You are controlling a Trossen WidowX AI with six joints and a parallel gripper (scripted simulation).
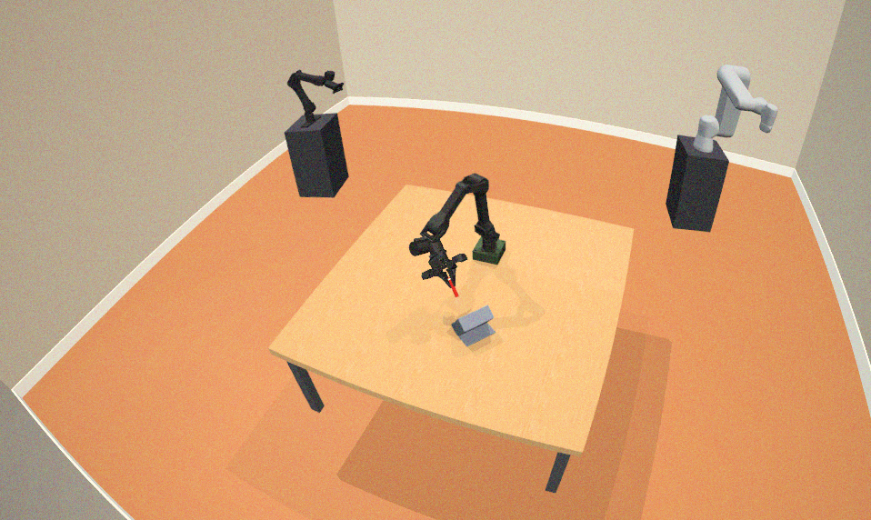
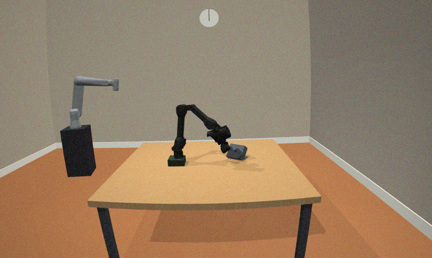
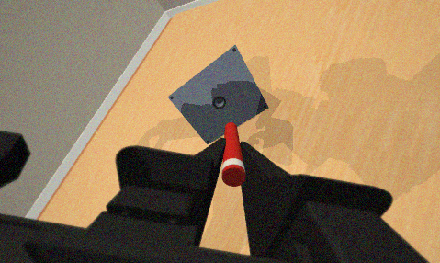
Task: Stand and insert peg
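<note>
Right now my gripper tip is 10 cm short of the grey sloped panel, 9 cm to the right of it and 8 cm above it. Round my gripper tip: red peg 1 cm to the right, 1 cm behind, 1 cm above.
</note>
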